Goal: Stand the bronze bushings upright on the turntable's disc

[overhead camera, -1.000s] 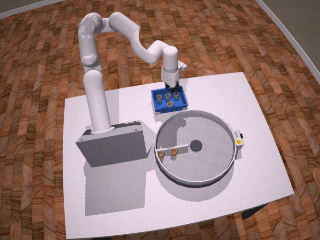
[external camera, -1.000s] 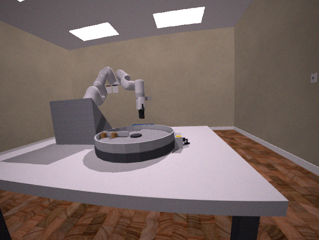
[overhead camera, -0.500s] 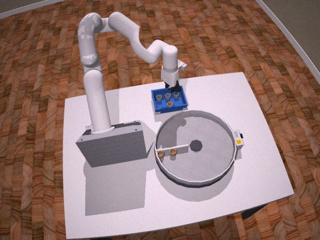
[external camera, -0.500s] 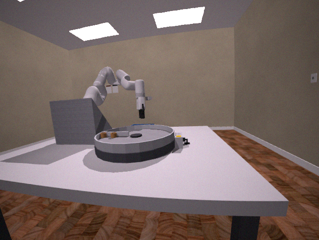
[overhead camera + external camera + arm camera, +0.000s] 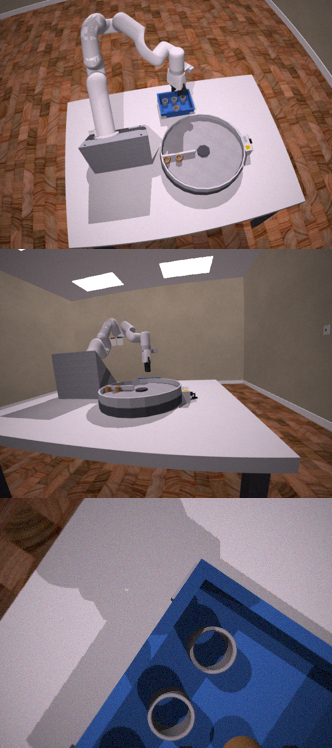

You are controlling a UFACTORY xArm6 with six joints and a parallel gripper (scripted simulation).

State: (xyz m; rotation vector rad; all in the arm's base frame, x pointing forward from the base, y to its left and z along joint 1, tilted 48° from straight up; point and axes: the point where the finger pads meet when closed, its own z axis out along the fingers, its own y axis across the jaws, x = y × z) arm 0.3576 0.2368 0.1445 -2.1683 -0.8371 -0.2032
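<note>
My gripper is now 10 cm above the blue crate, 1 cm to the left of it and 1 cm past it. From my hand the other things lie so: turntable disc (34 cm to the right, 9 cm ahead, 8 cm below).
</note>
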